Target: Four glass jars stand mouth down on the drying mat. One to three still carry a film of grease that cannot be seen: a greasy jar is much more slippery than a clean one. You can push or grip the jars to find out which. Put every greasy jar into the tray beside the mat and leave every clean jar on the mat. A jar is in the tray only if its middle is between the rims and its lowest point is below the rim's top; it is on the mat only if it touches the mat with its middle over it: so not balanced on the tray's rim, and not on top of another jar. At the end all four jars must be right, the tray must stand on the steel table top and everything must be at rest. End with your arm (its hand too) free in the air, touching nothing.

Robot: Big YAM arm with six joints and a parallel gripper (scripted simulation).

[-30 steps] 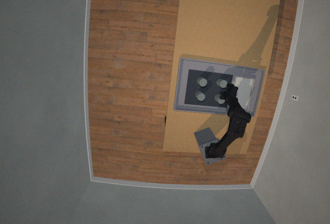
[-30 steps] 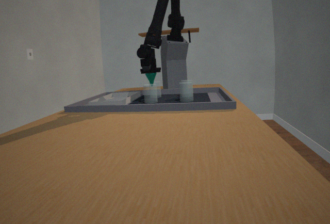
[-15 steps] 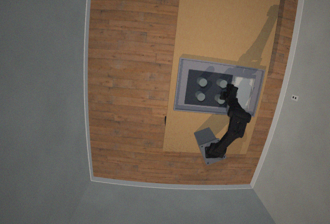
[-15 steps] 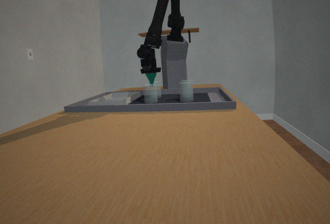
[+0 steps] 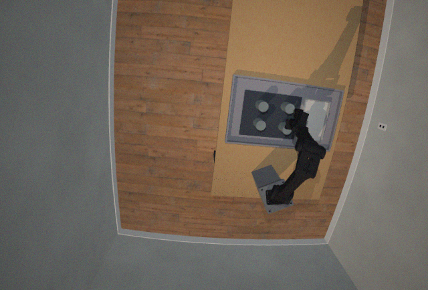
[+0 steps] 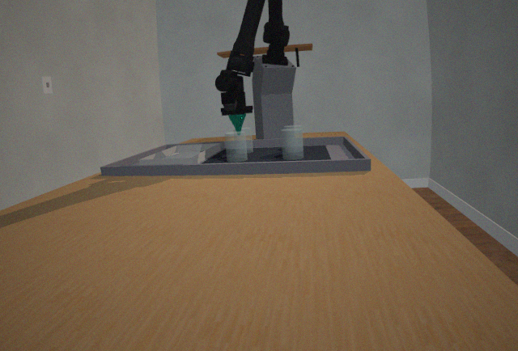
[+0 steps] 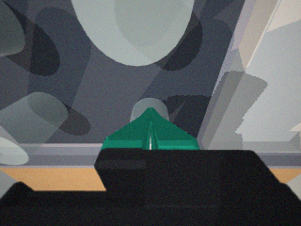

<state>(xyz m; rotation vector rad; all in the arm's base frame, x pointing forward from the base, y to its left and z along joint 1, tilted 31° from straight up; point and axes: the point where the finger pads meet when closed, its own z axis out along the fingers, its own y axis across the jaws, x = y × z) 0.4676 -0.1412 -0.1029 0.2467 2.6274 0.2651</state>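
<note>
Right now the rimmed steel table top is 80 mm below my hand, 30 mm ahead of it and 10 mm to the right of it. From my hand the other things lie so: pale tray: 220 mm to the right, 70 mm below, 20 mm behind; then dark drying mat: 100 mm to the left, 80 mm below, 30 mm ahead.
</note>
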